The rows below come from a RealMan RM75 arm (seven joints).
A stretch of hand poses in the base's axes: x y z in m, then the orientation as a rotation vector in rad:
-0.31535 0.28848 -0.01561 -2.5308 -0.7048 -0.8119
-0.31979 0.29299 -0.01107 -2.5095 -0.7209 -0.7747
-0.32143 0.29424 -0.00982 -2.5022 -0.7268 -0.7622
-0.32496 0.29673 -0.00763 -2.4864 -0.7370 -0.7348
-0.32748 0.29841 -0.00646 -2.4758 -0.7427 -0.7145
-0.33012 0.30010 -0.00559 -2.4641 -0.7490 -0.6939
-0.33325 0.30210 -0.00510 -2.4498 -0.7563 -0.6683
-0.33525 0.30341 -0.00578 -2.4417 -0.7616 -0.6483
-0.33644 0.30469 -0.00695 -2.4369 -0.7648 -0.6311
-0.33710 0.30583 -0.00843 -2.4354 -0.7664 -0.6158
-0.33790 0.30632 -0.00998 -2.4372 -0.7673 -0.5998
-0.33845 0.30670 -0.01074 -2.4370 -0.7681 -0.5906
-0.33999 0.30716 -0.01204 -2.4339 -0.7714 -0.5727
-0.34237 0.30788 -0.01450 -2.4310 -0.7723 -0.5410
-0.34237 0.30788 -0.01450 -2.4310 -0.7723 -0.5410
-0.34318 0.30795 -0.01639 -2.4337 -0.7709 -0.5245
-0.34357 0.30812 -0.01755 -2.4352 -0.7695 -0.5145
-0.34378 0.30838 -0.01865 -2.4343 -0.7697 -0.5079
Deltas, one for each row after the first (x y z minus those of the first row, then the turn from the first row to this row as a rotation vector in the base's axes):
-0.00444 0.00451 0.00454 0.0137 0.0232 0.0261
-0.00608 0.00576 0.00579 0.0180 0.0310 0.0353
-0.00961 0.00825 0.00798 0.0284 0.0485 0.0538
-0.01213 0.00993 0.00915 0.0357 0.0619 0.0659
-0.01477 0.01162 0.01002 0.0436 0.0755 0.0790
-0.01790 0.01362 0.01051 0.0532 0.0925 0.0948
-0.01990 0.01493 0.00983 0.0581 0.1059 0.1057
-0.02109 0.01621 0.00866 0.0609 0.1177 0.1133
-0.02175 0.01735 0.00718 0.0615 0.1284 0.1181
-0.02255 0.01784 0.00563 0.0595 0.1398 0.1211
-0.02310 0.01822 0.00487 0.0592 0.1463 0.1236
-0.02464 0.01868 0.00357 0.0602 0.1586 0.1306
-0.02702 0.01940 0.00111 0.0616 0.1814 0.1389
-0.02702 0.01940 0.00111 0.0616 0.1814 0.1389
-0.02783 0.01947 -0.00078 0.0594 0.1936 0.1402
-0.02822 0.01964 -0.00194 0.0584 0.2011 0.1407
-0.02843 0.01990 -0.00304 0.0589 0.2059 0.1426

